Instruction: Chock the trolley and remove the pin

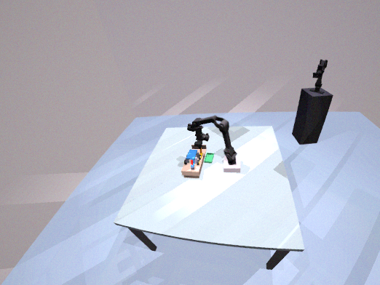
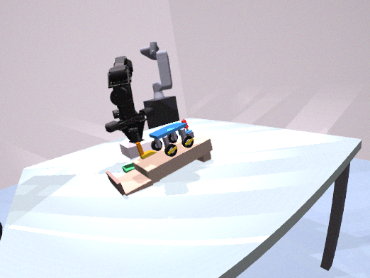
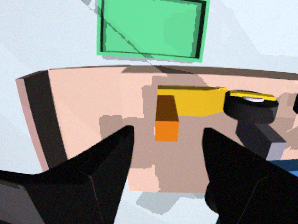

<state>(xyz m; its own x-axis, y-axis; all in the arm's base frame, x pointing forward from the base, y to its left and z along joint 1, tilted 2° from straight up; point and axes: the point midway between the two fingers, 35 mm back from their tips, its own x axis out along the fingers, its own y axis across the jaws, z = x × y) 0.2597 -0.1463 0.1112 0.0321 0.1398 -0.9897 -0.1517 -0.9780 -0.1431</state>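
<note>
My gripper tip is 50 mm above the yellow chock, 30 mm to the right of it and 10 mm short of it. From my gripper tip the other things lie so: blue-topped trolley: 110 mm to the left, 70 mm ahead, 20 mm below; wooden ramp: 100 mm to the left, 90 mm below, 70 mm ahead; green tray: 140 mm below, 60 mm behind, 10 mm to the left.
</note>
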